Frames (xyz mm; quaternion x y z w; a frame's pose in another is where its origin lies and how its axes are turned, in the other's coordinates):
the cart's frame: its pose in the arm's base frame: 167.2 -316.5 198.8 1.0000 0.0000 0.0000 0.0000
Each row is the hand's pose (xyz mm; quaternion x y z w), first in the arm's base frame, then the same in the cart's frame.
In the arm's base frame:
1: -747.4 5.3 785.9 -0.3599 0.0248 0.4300 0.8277
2: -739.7 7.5 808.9 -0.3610 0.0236 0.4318 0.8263
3: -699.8 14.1 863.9 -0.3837 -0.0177 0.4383 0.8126
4: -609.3 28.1 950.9 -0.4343 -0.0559 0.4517 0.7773
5: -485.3 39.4 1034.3 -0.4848 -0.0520 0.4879 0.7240
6: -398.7 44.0 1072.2 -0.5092 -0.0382 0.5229 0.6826
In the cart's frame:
1: -914.6 -321.8 -587.1 0.8276 -0.4300 0.0248 0.3599
2: -906.9 -324.0 -610.1 0.8263 -0.4318 0.0236 0.3610
3: -867.0 -330.6 -665.1 0.8126 -0.4383 -0.0177 0.3837
4: -776.5 -344.6 -752.1 0.7773 -0.4517 -0.0559 0.4343
5: -652.5 -355.9 -835.5 0.7240 -0.4879 -0.0520 0.4848
6: -565.9 -360.5 -873.4 0.6826 -0.5229 -0.0382 0.5092

